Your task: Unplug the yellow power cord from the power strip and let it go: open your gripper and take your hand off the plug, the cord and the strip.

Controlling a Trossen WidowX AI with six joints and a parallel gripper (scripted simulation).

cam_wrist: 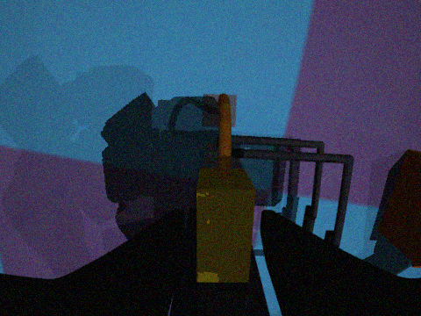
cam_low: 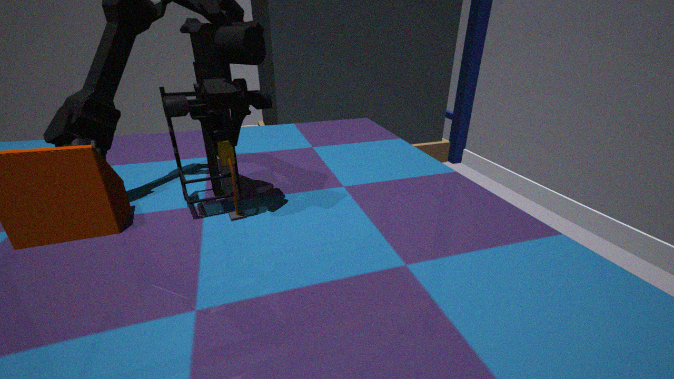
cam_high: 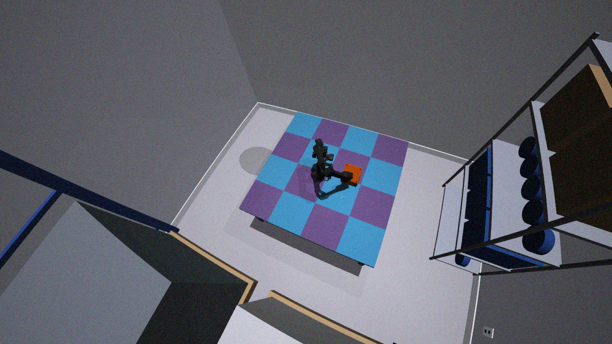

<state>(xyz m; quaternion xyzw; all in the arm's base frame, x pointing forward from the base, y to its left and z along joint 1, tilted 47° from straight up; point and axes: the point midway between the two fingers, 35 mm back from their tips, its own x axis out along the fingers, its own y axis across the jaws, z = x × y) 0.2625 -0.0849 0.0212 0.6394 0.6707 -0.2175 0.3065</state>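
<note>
Right now the yellow plug is 30 mm to the left of my gripper tip, 10 mm below it and 10 mm behind it.
</note>
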